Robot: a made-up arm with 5 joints.
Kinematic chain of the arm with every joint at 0, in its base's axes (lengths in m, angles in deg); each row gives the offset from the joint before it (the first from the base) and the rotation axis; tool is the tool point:
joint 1: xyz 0 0 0.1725 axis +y
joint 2: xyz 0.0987 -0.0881 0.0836 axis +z
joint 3: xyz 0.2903 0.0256 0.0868 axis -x
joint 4: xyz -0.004 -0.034 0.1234 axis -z
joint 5: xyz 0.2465 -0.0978 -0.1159 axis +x
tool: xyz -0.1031 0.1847 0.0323
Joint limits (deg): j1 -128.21..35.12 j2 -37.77..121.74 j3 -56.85..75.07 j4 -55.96..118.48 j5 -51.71..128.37
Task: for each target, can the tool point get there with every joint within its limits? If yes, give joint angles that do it. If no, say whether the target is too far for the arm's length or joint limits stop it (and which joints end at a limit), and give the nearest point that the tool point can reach.
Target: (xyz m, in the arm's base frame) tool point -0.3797 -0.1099 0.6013
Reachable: yes | joints -105.63 12.82 16.98 78.22 -1.31
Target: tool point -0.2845 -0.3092 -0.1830
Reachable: no: joint limits stop it (at a limit: joint 1, joint 2, joint 5) | nearest point -0.3115 -0.2925 0.0091 | short by 0.195 m
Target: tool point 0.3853 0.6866 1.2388
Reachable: no: too far | nearest point 0.2081 0.2878 0.7483 | short by 0.657 m
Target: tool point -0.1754 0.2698 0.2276
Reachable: yes | joints -41.52 98.32 -25.47 -25.72 -31.24
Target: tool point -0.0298 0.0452 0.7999
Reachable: yes | joints -48.76 30.49 27.77 22.13 88.29
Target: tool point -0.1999 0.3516 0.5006
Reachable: yes | joints -47.58 94.13 4.50 -8.12 71.00
